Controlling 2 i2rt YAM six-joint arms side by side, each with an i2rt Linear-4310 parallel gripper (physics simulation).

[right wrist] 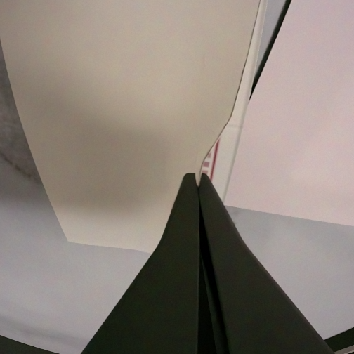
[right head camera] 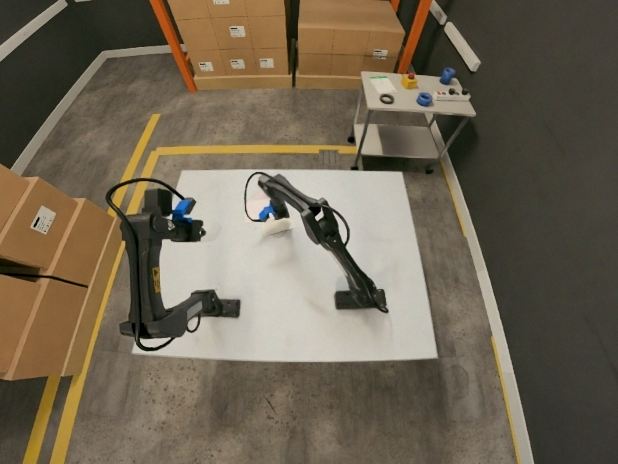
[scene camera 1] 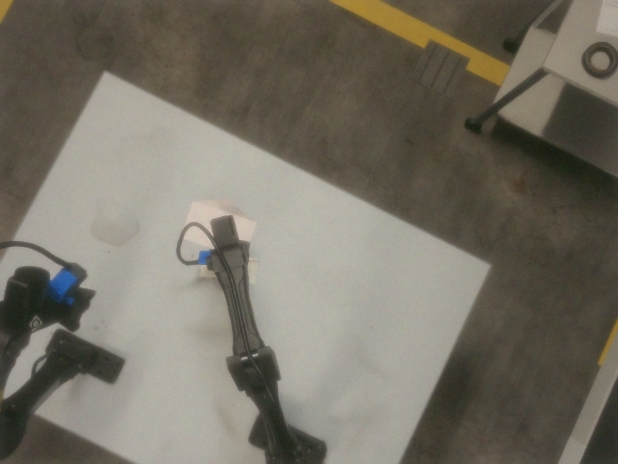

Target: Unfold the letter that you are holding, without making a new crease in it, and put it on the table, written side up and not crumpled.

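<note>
The letter (right head camera: 253, 206) (scene camera 1: 205, 220) (right wrist: 300, 125) is bent into panels near the table's middle left. Its pinkish part lies beyond the right wrist. Its cream panel (right head camera: 277, 228) (scene camera 1: 211, 271) (right wrist: 125, 100) stands raised and tilted on the near side. A strip with red print shows between them in the right wrist view. My right gripper (right wrist: 193, 186) is shut on the cream panel's edge; the arm hides its fingertips in the other views. My left gripper (right head camera: 202, 232) is shut, with no paper at its fingers, above the table's left side, apart from the letter.
The white table (right head camera: 370, 210) (scene camera 1: 350, 240) carries both arm bases. The right arm reaches across it over the letter. A grey cart (right head camera: 400, 106) with small items stands beyond the table at the back right. Cardboard boxes (right head camera: 30, 250) stand left of the table.
</note>
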